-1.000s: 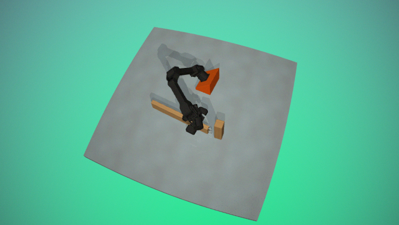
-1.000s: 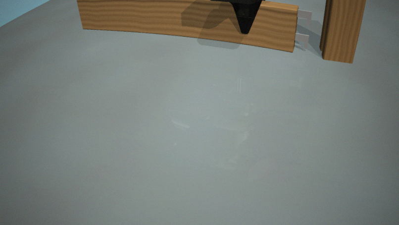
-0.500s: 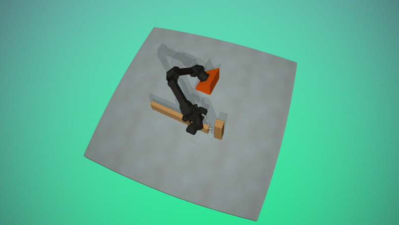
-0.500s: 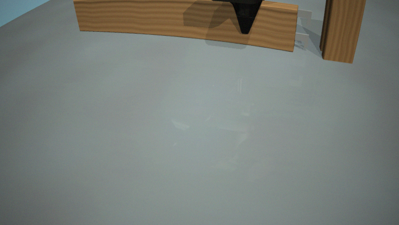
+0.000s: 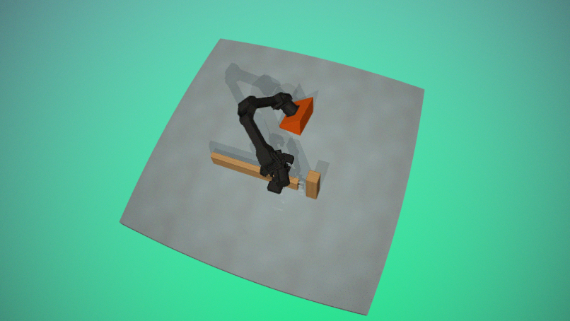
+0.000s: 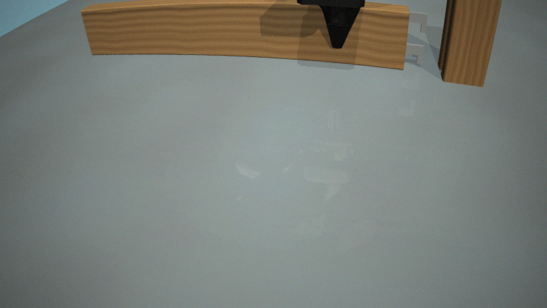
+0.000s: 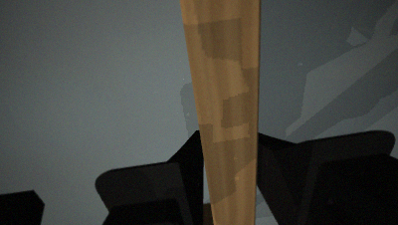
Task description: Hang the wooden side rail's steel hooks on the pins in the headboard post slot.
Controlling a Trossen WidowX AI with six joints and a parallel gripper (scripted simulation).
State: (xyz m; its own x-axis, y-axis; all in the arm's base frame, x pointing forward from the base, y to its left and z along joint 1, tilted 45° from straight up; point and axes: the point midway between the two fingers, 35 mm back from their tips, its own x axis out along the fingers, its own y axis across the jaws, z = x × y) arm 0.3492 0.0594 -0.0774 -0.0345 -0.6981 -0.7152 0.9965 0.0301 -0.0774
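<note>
Right now my gripper tip is 1 cm past the headboard post, 15 cm to the right of it and 6 cm below it.
</note>
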